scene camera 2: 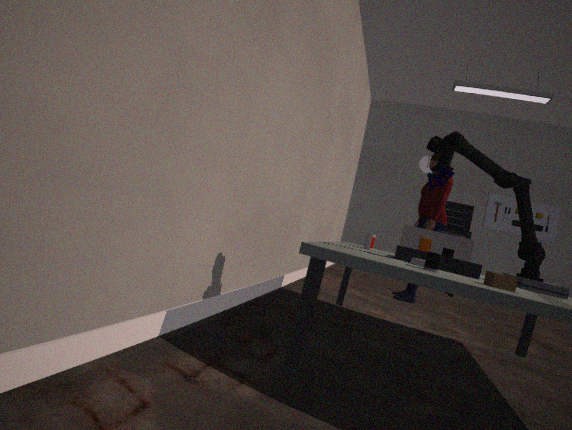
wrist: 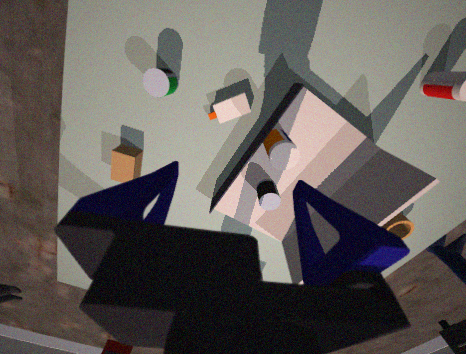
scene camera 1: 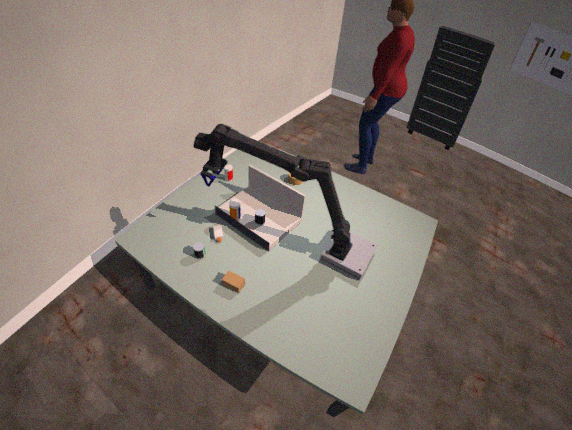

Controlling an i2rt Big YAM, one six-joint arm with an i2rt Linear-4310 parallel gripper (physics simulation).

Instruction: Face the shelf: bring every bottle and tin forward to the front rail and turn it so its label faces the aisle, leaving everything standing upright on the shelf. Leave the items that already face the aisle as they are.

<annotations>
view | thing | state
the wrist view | gripper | -
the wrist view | brown box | on the table
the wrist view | white bottle with orange cap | on the table
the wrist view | shelf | -
</annotations>
